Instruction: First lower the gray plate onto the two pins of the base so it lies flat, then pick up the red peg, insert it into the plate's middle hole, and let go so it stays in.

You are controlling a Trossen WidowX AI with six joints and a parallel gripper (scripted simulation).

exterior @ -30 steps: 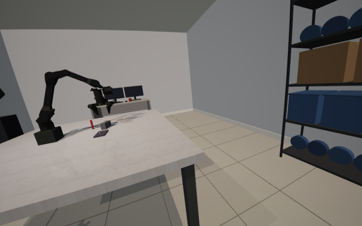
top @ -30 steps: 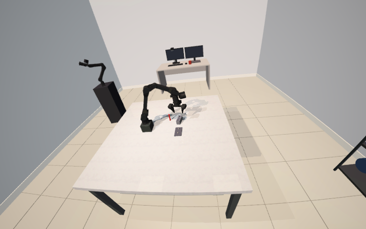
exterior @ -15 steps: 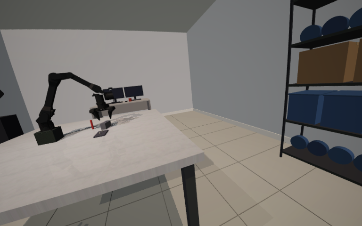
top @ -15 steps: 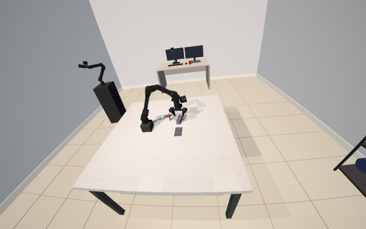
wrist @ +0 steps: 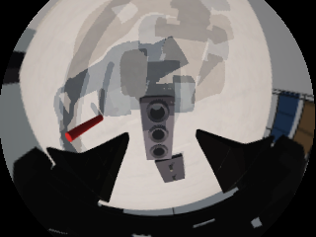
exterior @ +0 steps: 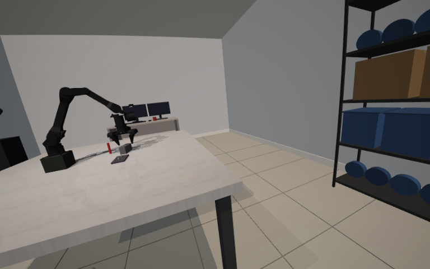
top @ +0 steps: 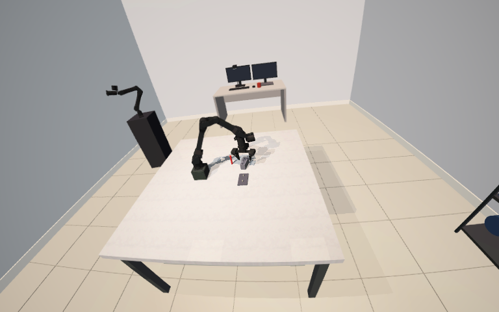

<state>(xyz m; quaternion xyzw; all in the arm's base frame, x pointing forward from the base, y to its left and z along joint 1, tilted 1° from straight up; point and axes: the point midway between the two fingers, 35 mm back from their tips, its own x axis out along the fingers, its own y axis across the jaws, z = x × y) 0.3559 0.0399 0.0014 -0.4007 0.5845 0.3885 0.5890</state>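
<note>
My gripper tip is 1 cm past the gray plate and 2 cm above it. Round my gripper tip: red peg: 11 cm behind, 6 cm to the left, 1 cm below.
</note>
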